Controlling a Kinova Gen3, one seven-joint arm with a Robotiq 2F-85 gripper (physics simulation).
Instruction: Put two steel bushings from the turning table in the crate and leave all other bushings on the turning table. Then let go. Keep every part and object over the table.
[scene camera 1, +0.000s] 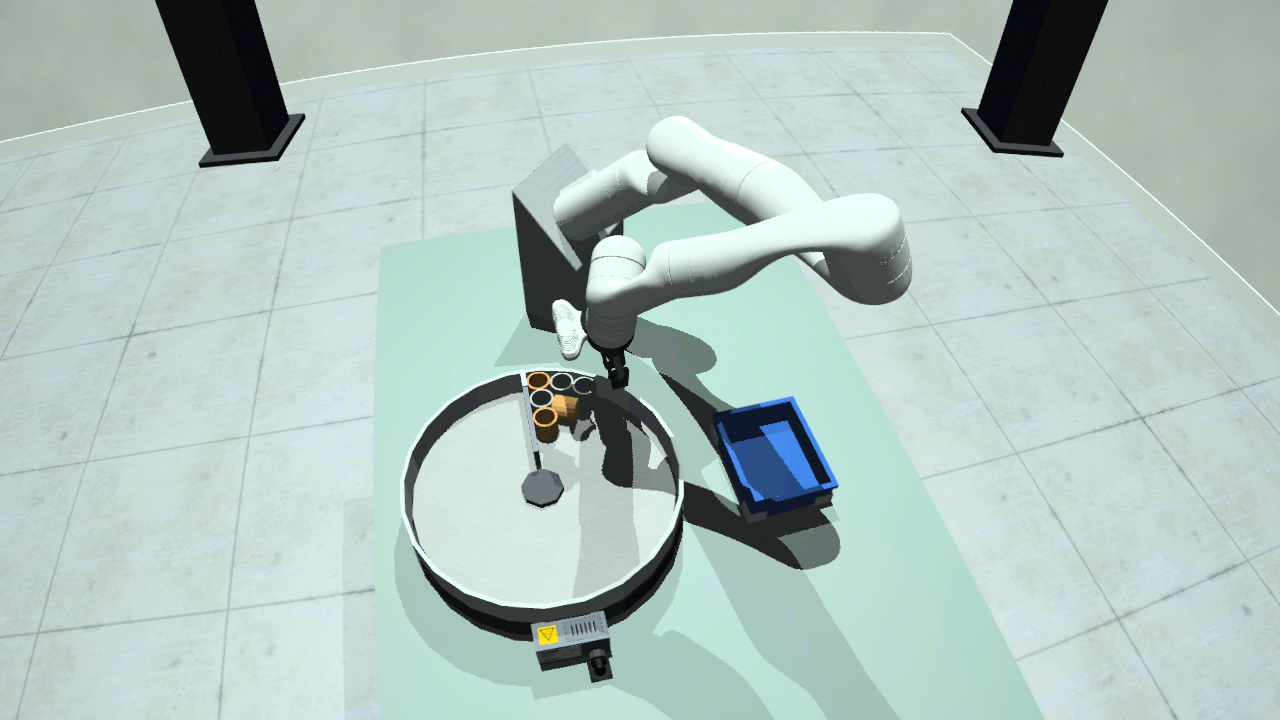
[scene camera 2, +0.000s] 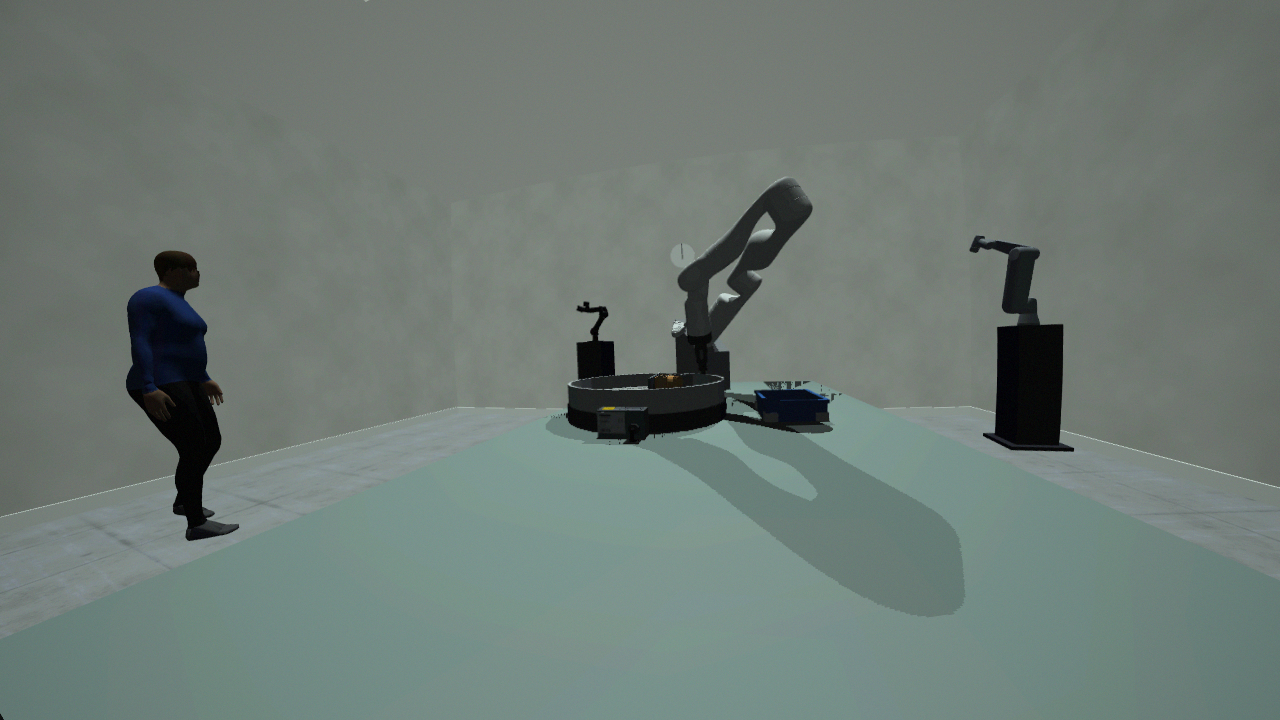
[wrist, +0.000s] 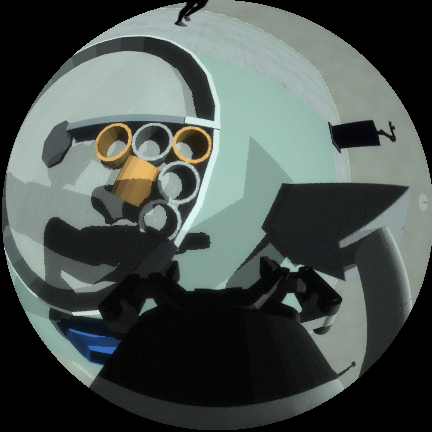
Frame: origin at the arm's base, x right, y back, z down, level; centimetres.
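Where they show: gripper, fingertip midpoint: (scene camera 1: 606, 354) (scene camera 2: 703, 372) (wrist: 218, 267); arm's base at its link origin: (scene camera 1: 573, 217) (wrist: 372, 245).
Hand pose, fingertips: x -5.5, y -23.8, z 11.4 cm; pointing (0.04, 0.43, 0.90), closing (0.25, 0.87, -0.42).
Each offset is from my fingertips to the centre of the thing. "spot": to the spot under its first point.
The turning table (scene camera 1: 474, 537) (scene camera 2: 662, 396) (wrist: 115, 90) bears three steel bushings and three orange ones, bunched near its back rim. The first steel bushing @(dx +10.7, dy -9.0, dz +2.1 cm) (wrist: 170, 142) stands by the divider between two upright orange bushings @(dx +10.0, dy -12.8, dz +2.1 cm) (wrist: 114, 163) @(dx +11.4, dy -5.2, dz +2.1 cm) (wrist: 192, 128). The second steel bushing @(dx +7.5, dy -5.6, dz +2.1 cm) (wrist: 160, 182) and the third steel bushing @(dx +3.8, dy -6.5, dz +2.1 cm) (wrist: 141, 220) stand upright along the rim. Another orange bushing @(dx +6.9, dy -9.7, dz +2.1 cm) (scene camera 1: 564, 408) (wrist: 136, 181) lies on its side beside them. My gripper (scene camera 1: 617, 380) (scene camera 2: 701, 368) (wrist: 218, 267) is open and empty, above the back rim area, beside the third steel bushing. The blue crate @(dx -26.3, dy -17.4, dz +6.8 cm) (scene camera 1: 792, 503) (scene camera 2: 792, 407) (wrist: 90, 340) looks empty.
A divider @(spot: dx +12.4, dy -13.7, dz -0.1 cm) (scene camera 1: 529, 420) (wrist: 125, 119) runs from the rim to the grey hub @(dx +10.3, dy -23.8, dz +3.6 cm) (scene camera 1: 542, 488) (wrist: 57, 143). A control box @(spot: dx +5.9, dy -48.1, dz +3.4 cm) (scene camera 1: 571, 640) (scene camera 2: 622, 420) sits at the turning table's front. The arm's slanted mount (scene camera 1: 541, 250) (wrist: 320, 220) stands behind. A person (scene camera 2: 170, 331) stands on the floor at left.
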